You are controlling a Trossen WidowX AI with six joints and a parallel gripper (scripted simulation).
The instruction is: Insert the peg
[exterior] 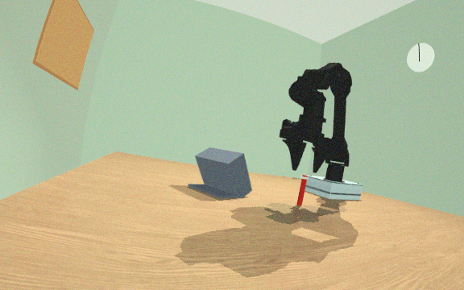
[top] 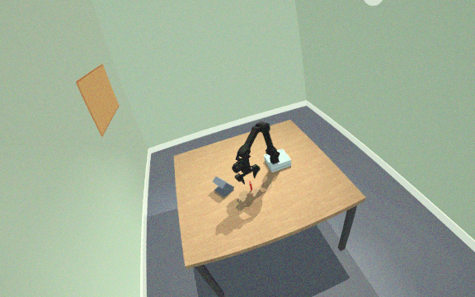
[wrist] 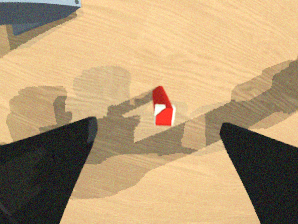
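My gripper tip is 3 cm above the red peg. Also, from my gripper tip: sloped panel 18 cm ahead, 10 cm to the right, 4 cm below.
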